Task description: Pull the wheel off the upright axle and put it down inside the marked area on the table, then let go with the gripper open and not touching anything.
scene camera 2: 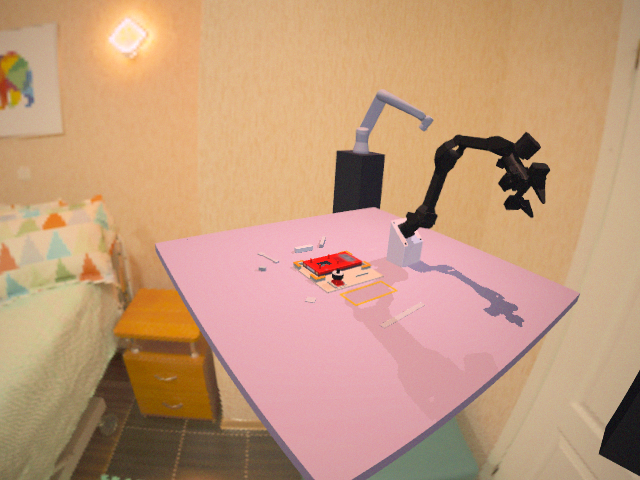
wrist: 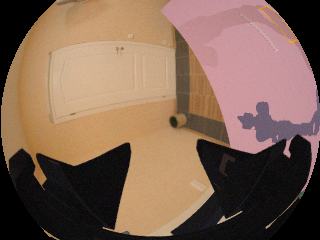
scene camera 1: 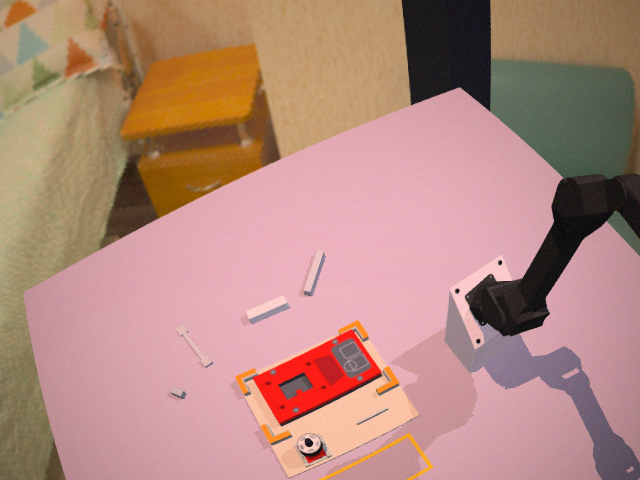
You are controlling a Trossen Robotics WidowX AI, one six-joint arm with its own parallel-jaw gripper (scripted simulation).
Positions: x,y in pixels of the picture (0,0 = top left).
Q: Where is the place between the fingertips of the gripper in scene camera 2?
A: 538,210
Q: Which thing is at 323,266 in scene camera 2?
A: A red plate.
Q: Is the gripper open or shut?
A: Open.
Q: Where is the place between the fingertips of the gripper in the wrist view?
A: At 164,146
